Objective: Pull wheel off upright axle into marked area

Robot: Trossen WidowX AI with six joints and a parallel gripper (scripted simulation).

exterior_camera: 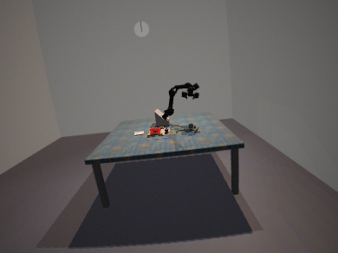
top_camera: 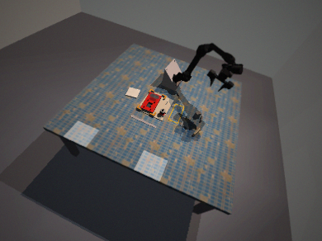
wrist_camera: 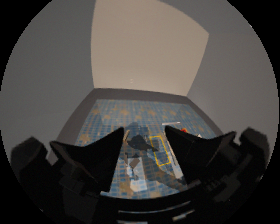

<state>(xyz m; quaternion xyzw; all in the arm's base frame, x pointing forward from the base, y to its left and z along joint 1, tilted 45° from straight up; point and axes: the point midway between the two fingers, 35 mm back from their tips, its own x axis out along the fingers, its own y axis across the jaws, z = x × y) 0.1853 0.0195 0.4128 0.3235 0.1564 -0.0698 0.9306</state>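
Now: gripper tip 38 cm to the left of the pale base plate, 30 cm above it and 3 cm short of it. Round my gripper tip: white card (59 cm to the right, 31 cm below, 2 cm behind); then ruler (40 cm to the right, 31 cm below, 23 cm ahead).
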